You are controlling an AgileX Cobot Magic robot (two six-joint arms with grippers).
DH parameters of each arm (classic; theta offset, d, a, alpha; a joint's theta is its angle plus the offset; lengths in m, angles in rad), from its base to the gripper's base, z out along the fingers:
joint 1: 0 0.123 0 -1.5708
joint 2: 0.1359 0 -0.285 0
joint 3: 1.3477 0 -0.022 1.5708
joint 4: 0 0.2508 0 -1.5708
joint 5: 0 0 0.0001 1.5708
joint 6: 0 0.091 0 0
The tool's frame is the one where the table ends.
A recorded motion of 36 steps. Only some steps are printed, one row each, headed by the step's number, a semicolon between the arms.
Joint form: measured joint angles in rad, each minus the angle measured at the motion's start. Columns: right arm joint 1, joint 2, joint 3, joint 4, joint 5, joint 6; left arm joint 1, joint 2, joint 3, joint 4, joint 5, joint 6.
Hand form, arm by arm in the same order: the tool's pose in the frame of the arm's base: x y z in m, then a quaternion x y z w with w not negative. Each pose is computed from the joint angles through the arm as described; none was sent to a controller.
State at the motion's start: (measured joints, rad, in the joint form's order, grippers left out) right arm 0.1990 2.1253 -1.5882 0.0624 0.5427 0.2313; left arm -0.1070 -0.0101 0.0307 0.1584 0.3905 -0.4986
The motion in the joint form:
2: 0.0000 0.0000 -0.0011 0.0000 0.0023 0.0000; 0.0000 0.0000 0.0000 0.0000 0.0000 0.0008
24: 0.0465 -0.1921 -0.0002 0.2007 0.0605 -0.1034; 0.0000 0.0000 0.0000 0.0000 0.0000 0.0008
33: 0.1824 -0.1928 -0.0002 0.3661 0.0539 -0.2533; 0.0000 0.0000 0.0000 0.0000 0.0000 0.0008
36: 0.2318 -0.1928 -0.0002 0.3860 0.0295 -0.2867; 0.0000 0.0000 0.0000 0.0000 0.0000 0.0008
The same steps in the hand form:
2: 0.4568 0.0951 0.1775 0.03644 0.95774 0.08327 0.27289; 0.0525 -0.0001 0.1688 -0.11612 0.80204 -0.10921 0.57560
24: 0.4275 0.1210 0.2634 0.02067 0.93237 0.16941 0.31868; 0.0525 -0.0001 0.1688 -0.11612 0.80204 -0.10921 0.57560
33: 0.4052 0.1854 0.2668 -0.06302 0.92101 0.23209 0.30643; 0.0525 -0.0001 0.1688 -0.11612 0.80204 -0.10921 0.57560
36: 0.3971 0.2060 0.2685 -0.09200 0.91341 0.24271 0.31355; 0.0525 -0.0001 0.1688 -0.11612 0.80204 -0.10921 0.57560

